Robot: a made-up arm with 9 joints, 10 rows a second.
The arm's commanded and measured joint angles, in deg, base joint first. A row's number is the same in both.
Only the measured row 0 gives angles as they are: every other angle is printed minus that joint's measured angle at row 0.
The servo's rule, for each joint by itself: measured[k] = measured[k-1] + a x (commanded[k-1-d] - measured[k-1]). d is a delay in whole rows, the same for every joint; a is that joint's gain. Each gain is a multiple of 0.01, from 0.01 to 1. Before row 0 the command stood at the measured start. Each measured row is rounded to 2 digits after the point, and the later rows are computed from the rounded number. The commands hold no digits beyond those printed.
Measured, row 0: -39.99, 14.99, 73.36, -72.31, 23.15, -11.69, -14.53, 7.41, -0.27
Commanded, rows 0 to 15: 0.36, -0.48, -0.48, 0.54, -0.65, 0.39, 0.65, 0.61, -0.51; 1.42, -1.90, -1.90, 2.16, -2.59, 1.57, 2.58, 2.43, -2.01; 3.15, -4.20, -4.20, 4.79, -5.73, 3.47, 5.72, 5.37, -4.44; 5.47, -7.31, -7.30, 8.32, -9.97, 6.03, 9.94, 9.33, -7.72; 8.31, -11.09, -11.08, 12.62, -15.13, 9.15, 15.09, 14.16, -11.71; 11.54, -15.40, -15.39, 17.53, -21.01, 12.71, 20.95, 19.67, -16.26; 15.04, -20.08, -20.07, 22.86, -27.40, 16.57, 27.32, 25.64, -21.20; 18.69, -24.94, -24.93, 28.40, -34.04, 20.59, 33.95, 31.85, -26.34; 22.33, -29.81, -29.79, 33.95, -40.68, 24.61, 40.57, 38.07, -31.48; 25.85, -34.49, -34.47, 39.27, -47.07, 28.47, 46.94, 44.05, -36.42; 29.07, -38.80, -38.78, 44.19, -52.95, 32.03, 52.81, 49.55, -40.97; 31.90, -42.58, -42.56, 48.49, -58.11, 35.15, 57.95, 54.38, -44.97; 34.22, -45.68, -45.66, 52.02, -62.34, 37.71, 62.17, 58.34, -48.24; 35.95, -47.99, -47.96, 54.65, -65.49, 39.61, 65.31, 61.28, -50.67; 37.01, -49.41, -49.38, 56.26, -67.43, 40.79, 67.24, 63.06, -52.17; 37.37, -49.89, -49.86, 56.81, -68.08, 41.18, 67.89, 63.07, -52.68
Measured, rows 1 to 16: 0.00, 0.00, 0.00, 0.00, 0.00, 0.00, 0.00, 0.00, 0.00; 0.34, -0.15, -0.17, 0.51, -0.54, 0.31, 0.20, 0.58, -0.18; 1.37, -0.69, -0.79, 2.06, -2.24, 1.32, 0.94, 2.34, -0.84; 3.06, -1.78, -2.02, 4.63, -5.14, 3.04, 2.42, 5.22, -2.14; 5.35, -3.49, -3.92, 8.10, -9.15, 5.43, 4.75, 9.12, -4.15; 8.16, -5.85, -6.50, 12.35, -14.11, 8.41, 7.96, 13.91, -6.87; 11.37, -8.81, -9.70, 17.22, -19.84, 11.85, 11.99, 19.38, -10.25; 14.86, -12.30, -13.43, 22.52, -26.11, 15.63, 16.74, 25.33, -14.19; 18.50, -16.22, -17.57, 28.05, -32.69, 19.60, 22.08, 31.52, -18.56; 22.14, -20.43, -21.97, 33.60, -39.32, 23.61, 27.81, 37.74, -23.21; 25.66, -24.79, -26.47, 38.93, -45.75, 27.50, 33.74, 43.73, -27.97; 28.90, -29.13, -30.90, 43.87, -51.73, 31.12, 39.65, 49.26, -32.65; 31.75, -33.30, -35.10, 48.21, -57.03, 34.34, 45.32, 54.12, -37.09; 34.10, -37.14, -38.90, 51.79, -61.44, 37.04, 50.54, 58.13, -41.10; 35.86, -40.50, -42.16, 54.48, -64.80, 39.10, 55.12, 61.12, -44.55; 36.95, -43.26, -44.76, 56.15, -66.98, 40.45, 58.88, 62.96, -47.29
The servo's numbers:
d 1
a 0.95 0.31 0.36 0.94 0.83 0.80 0.31 0.95 0.36

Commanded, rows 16 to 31: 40.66, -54.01, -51.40, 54.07, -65.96, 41.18, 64.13, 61.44, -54.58; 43.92, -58.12, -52.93, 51.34, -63.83, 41.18, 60.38, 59.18, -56.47; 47.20, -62.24, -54.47, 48.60, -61.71, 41.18, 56.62, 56.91, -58.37; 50.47, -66.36, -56.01, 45.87, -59.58, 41.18, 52.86, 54.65, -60.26; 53.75, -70.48, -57.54, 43.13, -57.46, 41.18, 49.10, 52.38, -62.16; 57.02, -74.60, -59.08, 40.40, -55.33, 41.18, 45.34, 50.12, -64.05; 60.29, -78.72, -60.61, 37.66, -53.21, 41.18, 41.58, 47.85, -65.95; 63.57, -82.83, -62.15, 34.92, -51.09, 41.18, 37.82, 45.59, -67.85; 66.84, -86.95, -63.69, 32.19, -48.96, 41.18, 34.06, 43.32, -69.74; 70.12, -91.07, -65.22, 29.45, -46.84, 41.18, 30.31, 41.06, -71.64; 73.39, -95.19, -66.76, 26.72, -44.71, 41.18, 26.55, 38.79, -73.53; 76.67, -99.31, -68.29, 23.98, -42.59, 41.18, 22.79, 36.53, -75.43; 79.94, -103.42, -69.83, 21.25, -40.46, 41.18, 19.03, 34.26, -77.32; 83.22, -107.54, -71.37, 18.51, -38.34, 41.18, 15.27, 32.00, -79.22; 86.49, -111.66, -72.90, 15.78, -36.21, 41.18, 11.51, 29.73, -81.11; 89.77, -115.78, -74.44, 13.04, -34.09, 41.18, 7.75, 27.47, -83.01
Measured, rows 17 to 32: 37.35, -45.32, -46.60, 56.77, -67.89, 41.03, 61.67, 63.06, -49.23; 40.49, -48.01, -48.33, 54.23, -66.29, 41.15, 62.43, 61.52, -51.16; 43.75, -51.14, -49.99, 51.51, -64.25, 41.17, 61.79, 59.30, -53.07; 47.03, -54.58, -51.60, 48.77, -62.14, 41.18, 60.19, 57.03, -54.98; 50.30, -58.23, -53.19, 46.04, -60.02, 41.18, 57.92, 54.77, -56.88; 53.58, -62.03, -54.76, 43.30, -57.90, 41.18, 55.19, 52.50, -58.78; 56.85, -65.93, -56.32, 40.57, -55.77, 41.18, 52.14, 50.24, -60.68; 60.12, -69.89, -57.86, 37.83, -53.65, 41.18, 48.87, 47.97, -62.58; 63.40, -73.90, -59.40, 35.09, -51.53, 41.18, 45.44, 45.71, -64.48; 66.67, -77.95, -60.94, 32.36, -49.40, 41.18, 41.91, 43.44, -66.37; 69.95, -82.02, -62.48, 29.62, -47.28, 41.18, 38.31, 41.18, -68.27; 73.22, -86.10, -64.02, 26.89, -45.15, 41.18, 34.66, 38.91, -70.16; 76.50, -90.20, -65.56, 24.15, -43.03, 41.18, 30.98, 36.65, -72.06; 79.77, -94.30, -67.10, 21.42, -40.90, 41.18, 27.28, 34.38, -73.95; 83.05, -98.40, -68.64, 18.68, -38.78, 41.18, 23.56, 32.12, -75.85; 86.32, -102.51, -70.17, 15.95, -36.65, 41.18, 19.82, 29.85, -77.74
